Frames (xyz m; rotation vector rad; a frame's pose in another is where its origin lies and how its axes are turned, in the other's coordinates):
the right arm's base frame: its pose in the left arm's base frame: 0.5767 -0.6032 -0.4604 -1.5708 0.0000 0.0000
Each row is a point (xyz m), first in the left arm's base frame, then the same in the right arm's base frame.
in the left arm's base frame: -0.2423 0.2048 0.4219
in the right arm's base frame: -0.8190 -0.8823 0.8080
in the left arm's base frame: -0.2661 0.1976 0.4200
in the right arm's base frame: -0.8428 -0.8804 0.8008
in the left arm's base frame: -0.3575 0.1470 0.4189
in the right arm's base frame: -0.9342 -0.8793 0.7502
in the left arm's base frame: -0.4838 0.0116 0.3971
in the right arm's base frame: -1.0605 -0.8575 0.6148
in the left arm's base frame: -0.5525 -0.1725 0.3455
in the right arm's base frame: -1.1292 -0.8059 0.4307
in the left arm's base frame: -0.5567 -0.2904 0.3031
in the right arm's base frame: -1.1334 -0.7635 0.3128
